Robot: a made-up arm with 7 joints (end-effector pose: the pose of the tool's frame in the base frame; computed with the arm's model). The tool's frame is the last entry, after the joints. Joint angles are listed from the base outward.
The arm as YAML. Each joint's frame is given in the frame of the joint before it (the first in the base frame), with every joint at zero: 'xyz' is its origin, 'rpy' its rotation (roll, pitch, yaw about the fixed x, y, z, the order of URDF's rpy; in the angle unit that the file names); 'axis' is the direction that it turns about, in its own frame. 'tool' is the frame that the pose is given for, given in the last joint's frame.
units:
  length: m
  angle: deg
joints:
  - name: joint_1
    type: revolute
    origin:
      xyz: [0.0, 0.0, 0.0]
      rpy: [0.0, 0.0, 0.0]
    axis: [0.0, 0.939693, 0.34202]
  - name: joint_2
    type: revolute
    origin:
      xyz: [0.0, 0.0, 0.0]
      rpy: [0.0, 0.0, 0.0]
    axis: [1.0, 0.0, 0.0]
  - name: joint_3
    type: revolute
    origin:
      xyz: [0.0, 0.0, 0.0]
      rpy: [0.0, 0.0, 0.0]
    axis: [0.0, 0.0, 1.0]
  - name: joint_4
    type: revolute
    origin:
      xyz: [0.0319, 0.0, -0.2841]
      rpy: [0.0, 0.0, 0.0]
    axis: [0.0, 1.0, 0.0]
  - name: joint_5
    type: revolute
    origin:
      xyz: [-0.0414, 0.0, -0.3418]
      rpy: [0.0, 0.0, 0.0]
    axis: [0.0, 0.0, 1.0]
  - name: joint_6
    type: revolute
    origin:
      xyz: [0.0, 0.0, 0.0]
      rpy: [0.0, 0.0, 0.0]
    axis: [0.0, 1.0, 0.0]
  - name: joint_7
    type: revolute
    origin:
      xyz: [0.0, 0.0, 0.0]
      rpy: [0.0, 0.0, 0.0]
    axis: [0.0, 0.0, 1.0]
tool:
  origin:
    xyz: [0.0, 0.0, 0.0]
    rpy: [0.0, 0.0, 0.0]
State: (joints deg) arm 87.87 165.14 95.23 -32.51 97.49 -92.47 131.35
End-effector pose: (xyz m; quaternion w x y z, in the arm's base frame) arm 0.5897 0.1675 0.1018 0.0362 -0.9038 -0.4165 -0.0918
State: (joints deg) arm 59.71 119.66 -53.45 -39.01 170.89 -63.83 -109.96
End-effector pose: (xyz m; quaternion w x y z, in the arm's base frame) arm 0.0010 0.6111 0.0653 0.2708 0.8726 0.2533 -0.3179
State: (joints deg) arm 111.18 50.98 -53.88 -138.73 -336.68 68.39 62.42
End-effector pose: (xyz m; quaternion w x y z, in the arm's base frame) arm -0.2169 -0.1277 -0.1511 0.6592 -0.1025 0.6348 0.3899
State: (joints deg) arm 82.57 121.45 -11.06 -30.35 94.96 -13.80 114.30
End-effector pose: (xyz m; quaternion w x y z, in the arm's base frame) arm 0.1081 0.6110 0.0595 0.5301 0.2416 -0.6002 0.5481
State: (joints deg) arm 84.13 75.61 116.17 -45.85 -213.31 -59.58 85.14
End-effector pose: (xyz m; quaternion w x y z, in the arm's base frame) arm -0.1383 0.5134 0.2889 0.5256 0.3816 0.7604 0.0003
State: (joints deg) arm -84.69 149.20 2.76 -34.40 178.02 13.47 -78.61
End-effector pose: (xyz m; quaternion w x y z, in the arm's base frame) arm -0.3604 0.3469 0.3656 0.1636 -0.2191 0.9508 -0.1459
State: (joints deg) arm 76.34 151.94 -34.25 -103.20 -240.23 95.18 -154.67
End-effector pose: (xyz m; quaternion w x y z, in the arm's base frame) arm 0.0808 0.4066 -0.1698 0.2790 -0.7671 0.3684 -0.4449
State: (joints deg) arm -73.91 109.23 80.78 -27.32 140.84 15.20 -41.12
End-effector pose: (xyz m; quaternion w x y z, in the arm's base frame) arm -0.1296 0.5506 0.2671 0.3818 0.4090 0.8117 -0.1673
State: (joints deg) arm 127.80 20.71 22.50 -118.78 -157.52 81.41 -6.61
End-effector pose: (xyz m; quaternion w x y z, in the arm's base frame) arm -0.3208 0.1836 -0.1056 0.1971 -0.5698 -0.3472 0.7183
